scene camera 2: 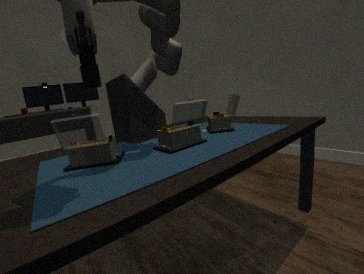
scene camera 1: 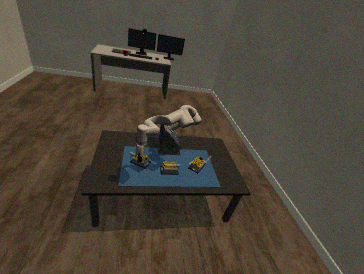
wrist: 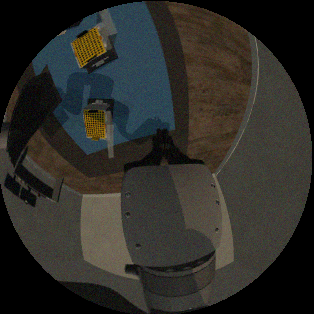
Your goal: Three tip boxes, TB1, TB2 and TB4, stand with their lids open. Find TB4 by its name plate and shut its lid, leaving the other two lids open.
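Pixels of known places: gripper, between the fingertips: [scene camera 2: 92, 87] [scene camera 1: 139, 161] [wrist: 160, 134]; arm's base, origin of its link: [scene camera 2: 129, 95] [scene camera 1: 169, 127].
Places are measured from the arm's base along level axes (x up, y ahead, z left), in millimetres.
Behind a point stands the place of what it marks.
TB4 [scene camera 1: 145, 161] {z -199, x -149, y 372 mm} [scene camera 2: 92, 156] [wrist: 96, 124] {z -240, x -149, y 332 mm} is the box at the mat's left end in the first scene view. Its clear lid [scene camera 2: 60, 132] {z -310, x -94, y 377 mm} [wrist: 110, 137] {z -252, x -63, y 409 mm} stands open. Its name plate cannot be read in these views. The middle box [scene camera 1: 170, 169] {z 26, x -127, y 462 mm} [scene camera 2: 181, 139] {z 8, x -175, y 436 mm} [wrist: 90, 47] and the right box [scene camera 1: 198, 163] [scene camera 2: 220, 124] {z 255, x -175, y 353 mm} also have open lids; their plates are unreadable too. My gripper [scene camera 1: 140, 159] {z -229, x -7, y 529 mm} [scene camera 2: 91, 84] {z -229, x -7, y 529 mm} [wrist: 160, 134] {z -229, x -7, y 529 mm} is shut and empty. It hangs above the boxes' height near TB4, apart from its lid in the wrist view.
The boxes stand on a blue mat [scene camera 1: 130, 178] {z -291, x -206, y 529 mm} [scene camera 2: 145, 167] {z -142, x -206, y 497 mm} [wrist: 145, 90] {z -185, x -206, y 516 mm} on a dark table [scene camera 1: 229, 167] {z 633, x -209, y 266 mm}. A dark wedge-shaped block [scene camera 1: 169, 142] {z 9, x -74, y 152 mm} [scene camera 2: 131, 112] {z -52, x -80, y 159 mm} stands behind them, by the arm. A desk [scene camera 1: 132, 63] with two monitors is farther back.
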